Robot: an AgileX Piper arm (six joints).
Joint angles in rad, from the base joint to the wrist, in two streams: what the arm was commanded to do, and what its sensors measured. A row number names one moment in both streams.
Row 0, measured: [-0.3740, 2.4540, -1.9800, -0.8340, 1.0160, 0.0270]
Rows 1 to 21, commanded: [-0.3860, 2.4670, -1.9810, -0.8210, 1.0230, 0.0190]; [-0.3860, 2.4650, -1.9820, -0.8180, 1.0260, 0.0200]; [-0.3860, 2.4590, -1.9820, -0.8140, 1.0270, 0.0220]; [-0.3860, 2.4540, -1.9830, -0.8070, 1.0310, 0.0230]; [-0.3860, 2.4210, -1.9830, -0.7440, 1.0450, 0.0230]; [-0.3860, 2.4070, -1.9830, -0.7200, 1.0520, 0.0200]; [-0.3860, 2.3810, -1.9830, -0.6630, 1.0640, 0.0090]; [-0.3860, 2.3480, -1.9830, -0.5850, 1.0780, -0.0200]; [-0.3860, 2.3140, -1.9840, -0.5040, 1.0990, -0.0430]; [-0.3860, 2.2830, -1.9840, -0.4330, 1.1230, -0.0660]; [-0.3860, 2.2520, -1.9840, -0.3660, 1.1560, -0.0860]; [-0.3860, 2.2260, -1.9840, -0.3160, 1.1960, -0.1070]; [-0.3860, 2.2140, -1.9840, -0.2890, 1.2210, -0.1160]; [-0.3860, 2.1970, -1.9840, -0.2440, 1.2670, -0.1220]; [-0.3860, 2.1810, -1.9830, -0.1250, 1.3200, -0.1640]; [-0.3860, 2.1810, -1.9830, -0.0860, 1.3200, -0.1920]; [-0.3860, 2.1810, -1.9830, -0.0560, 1.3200, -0.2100]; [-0.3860, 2.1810, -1.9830, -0.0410, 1.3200, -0.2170]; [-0.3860, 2.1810, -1.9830, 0.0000, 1.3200, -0.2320]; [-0.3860, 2.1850, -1.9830, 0.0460, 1.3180, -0.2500]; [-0.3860, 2.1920, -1.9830, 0.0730, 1.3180, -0.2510]
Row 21, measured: [-0.3830, 2.1870, -1.9800, 0.0270, 1.2140, -0.2320]
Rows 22 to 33, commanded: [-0.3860, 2.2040, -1.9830, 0.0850, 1.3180, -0.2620]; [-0.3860, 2.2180, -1.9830, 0.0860, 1.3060, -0.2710]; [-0.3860, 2.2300, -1.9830, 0.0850, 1.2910, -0.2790]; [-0.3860, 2.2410, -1.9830, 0.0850, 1.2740, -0.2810]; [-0.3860, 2.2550, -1.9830, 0.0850, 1.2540, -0.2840]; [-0.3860, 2.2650, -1.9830, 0.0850, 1.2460, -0.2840]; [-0.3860, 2.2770, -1.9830, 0.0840, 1.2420, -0.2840]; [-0.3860, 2.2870, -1.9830, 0.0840, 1.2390, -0.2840]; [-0.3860, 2.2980, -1.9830, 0.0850, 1.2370, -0.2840]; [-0.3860, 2.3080, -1.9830, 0.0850, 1.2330, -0.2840]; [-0.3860, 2.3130, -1.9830, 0.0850, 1.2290, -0.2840]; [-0.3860, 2.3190, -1.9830, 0.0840, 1.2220, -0.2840]
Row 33, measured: [-0.3830, 2.3090, -1.9800, 0.0810, 1.2170, -0.2750]
